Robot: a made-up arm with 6 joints.
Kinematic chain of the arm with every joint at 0, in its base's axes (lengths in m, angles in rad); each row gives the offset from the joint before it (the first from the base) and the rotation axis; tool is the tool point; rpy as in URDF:
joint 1: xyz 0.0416 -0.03 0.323 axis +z
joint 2: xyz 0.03 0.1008 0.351 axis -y
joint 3: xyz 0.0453 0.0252 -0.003 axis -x
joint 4: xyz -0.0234 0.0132 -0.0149 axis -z
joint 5: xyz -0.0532 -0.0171 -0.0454 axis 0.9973 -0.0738 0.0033
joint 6: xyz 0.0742 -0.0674 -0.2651 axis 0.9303 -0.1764 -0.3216
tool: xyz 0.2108 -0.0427 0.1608 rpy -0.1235 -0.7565 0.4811
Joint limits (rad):
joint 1: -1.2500..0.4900
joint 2: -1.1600..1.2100
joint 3: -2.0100..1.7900
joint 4: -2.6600..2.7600
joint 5: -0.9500..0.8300
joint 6: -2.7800..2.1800
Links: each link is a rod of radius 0.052 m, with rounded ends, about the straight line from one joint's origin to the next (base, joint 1, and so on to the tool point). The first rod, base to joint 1, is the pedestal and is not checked.
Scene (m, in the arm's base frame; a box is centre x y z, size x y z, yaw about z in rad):
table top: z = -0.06
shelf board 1: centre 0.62 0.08 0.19 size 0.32 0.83 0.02 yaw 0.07
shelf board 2: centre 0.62 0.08 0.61 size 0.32 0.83 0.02 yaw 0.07
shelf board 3: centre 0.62 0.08 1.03 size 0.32 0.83 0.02 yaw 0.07
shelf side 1: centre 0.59 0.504 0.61 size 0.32 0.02 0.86 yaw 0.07
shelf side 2: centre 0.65 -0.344 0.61 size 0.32 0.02 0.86 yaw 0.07
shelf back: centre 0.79 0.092 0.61 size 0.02 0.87 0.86 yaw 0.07
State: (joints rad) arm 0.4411 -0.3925 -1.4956 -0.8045 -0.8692 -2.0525
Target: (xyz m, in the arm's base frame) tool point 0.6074 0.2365 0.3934
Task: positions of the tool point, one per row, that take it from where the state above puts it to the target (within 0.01 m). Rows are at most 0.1 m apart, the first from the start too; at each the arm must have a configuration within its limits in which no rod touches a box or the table.
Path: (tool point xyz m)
1: 0.1196 0.5267 0.4396
2: 0.1749 0.4674 0.4239
3: 0.2251 0.3949 0.4109
4: 0.2643 0.3098 0.4004
5: 0.2869 0.2140 0.3934
6: 0.3138 0.2631 0.3904
7: 0.3450 0.2999 0.3849
8: 0.3833 0.3225 0.3775
9: 0.4303 0.3289 0.3706
10: 0.4856 0.3173 0.3681
11: 0.5463 0.2865 0.3744
12: 0.6074 0.2365 0.3934

